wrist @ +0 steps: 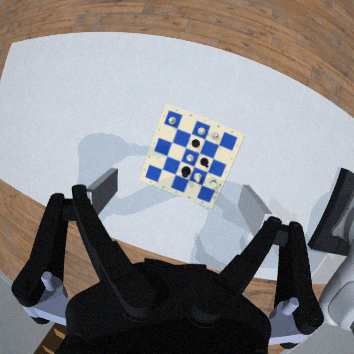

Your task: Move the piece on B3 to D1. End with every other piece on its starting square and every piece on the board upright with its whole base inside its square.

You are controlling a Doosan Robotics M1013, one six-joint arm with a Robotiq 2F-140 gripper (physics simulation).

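A blue and cream chequered board lies tilted near the middle of the wrist view, small and far below. Light pieces and dark pieces stand on it. The square labels are too small to read, so I cannot tell which squares are B3 and D1. My gripper is open and empty, high above the table, its fingers wide apart at the left and right, with the board between and beyond them in the view.
The board lies on a large white table top with a curved far edge. Wooden floor shows beyond it. A dark panel and a light grey rounded body stand at the right edge. Shadows fall across the table around the board.
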